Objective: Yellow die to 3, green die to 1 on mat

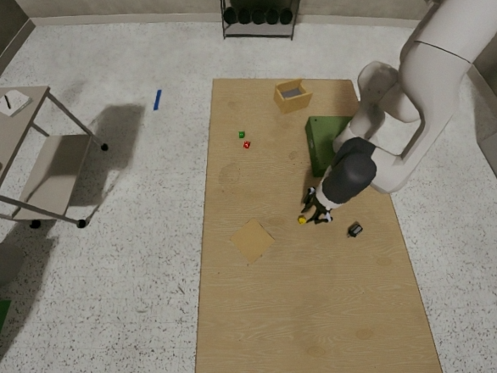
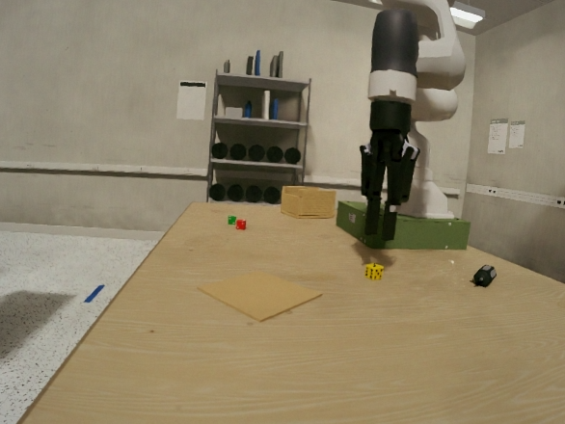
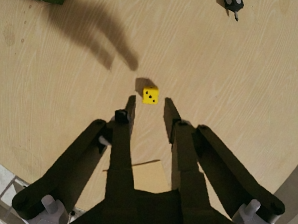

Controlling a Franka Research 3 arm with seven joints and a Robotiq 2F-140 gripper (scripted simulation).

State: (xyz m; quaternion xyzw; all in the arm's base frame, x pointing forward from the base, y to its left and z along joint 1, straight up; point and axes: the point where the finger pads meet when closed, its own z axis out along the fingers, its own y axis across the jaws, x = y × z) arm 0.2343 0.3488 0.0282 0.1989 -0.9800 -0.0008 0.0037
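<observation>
Right now my hand is 100 mm above the yellow die. Round my hand: black object: 230 mm behind, 50 mm to the left, 100 mm below; tan mat: 220 mm ahead, 90 mm to the left, 110 mm below; red die: 250 mm ahead, 400 mm to the right, 100 mm below.
</observation>
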